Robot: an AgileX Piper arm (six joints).
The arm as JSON. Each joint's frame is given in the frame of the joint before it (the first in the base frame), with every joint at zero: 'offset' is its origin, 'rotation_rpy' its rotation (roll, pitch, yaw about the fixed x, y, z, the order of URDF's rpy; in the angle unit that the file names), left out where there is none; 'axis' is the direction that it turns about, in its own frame. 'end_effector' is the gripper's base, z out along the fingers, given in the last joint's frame.
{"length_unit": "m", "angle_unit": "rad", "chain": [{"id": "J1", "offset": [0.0, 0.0, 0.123], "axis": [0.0, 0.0, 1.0]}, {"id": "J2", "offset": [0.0, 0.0, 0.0], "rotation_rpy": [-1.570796, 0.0, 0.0], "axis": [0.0, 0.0, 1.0]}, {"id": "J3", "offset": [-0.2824, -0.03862, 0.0], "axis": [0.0, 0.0, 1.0]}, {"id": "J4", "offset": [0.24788, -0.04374, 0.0], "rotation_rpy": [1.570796, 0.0, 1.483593], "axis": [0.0, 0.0, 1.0]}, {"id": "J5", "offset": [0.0, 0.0, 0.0], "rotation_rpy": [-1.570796, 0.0, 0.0], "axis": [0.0, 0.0, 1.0]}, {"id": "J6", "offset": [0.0, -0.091, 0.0], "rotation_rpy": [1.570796, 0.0, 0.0], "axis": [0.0, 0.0, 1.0]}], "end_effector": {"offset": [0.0, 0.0, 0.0]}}
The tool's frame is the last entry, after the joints.
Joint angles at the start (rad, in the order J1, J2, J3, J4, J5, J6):
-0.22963 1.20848 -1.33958 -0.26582 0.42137 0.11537
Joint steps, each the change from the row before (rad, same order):
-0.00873 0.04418 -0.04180 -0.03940 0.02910 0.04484
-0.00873 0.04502 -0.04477 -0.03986 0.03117 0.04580
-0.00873 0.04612 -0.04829 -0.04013 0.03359 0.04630
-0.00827 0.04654 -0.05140 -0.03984 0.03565 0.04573
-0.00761 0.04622 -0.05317 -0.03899 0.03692 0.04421
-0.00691 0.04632 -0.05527 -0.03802 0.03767 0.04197
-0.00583 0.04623 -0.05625 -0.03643 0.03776 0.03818
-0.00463 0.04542 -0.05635 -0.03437 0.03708 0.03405
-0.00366 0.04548 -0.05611 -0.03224 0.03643 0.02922
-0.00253 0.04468 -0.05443 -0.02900 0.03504 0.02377
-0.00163 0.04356 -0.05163 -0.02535 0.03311 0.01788
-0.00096 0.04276 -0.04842 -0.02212 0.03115 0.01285
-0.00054 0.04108 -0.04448 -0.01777 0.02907 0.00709
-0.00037 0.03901 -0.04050 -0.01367 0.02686 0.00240
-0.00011 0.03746 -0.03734 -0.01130 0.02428 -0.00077
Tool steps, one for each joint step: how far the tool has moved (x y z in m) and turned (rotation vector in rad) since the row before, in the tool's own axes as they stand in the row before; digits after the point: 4 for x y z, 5 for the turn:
-0.0015 -0.0035 0.0119 0.02865 0.03013 0.01058
-0.0020 -0.0036 0.0120 0.03168 0.02884 0.01211
-0.0025 -0.0036 0.0121 0.03489 0.02739 0.01357
-0.0031 -0.0035 0.0119 0.03744 0.02513 0.01459
-0.0034 -0.0032 0.0116 0.03921 0.02264 0.01515
-0.0037 -0.0028 0.0113 0.04056 0.01974 0.01517
-0.0038 -0.0022 0.0111 0.04069 0.01729 0.01386
-0.0037 -0.0015 0.0106 0.03982 0.01460 0.01249
-0.0033 -0.0007 0.0106 0.03882 0.01339 0.01005
-0.0027 0.0002 0.0103 0.03637 0.01269 0.00737
-0.0019 0.0011 0.0101 0.03332 0.01278 0.00402
-0.0009 0.0019 0.0101 0.03047 0.01369 0.00068
0.0001 0.0026 0.0098 0.02683 0.01507 -0.00281
0.0008 0.0031 0.0095 0.02326 0.01621 -0.00544
0.0013 0.0036 0.0092 0.02036 0.01619 -0.00778

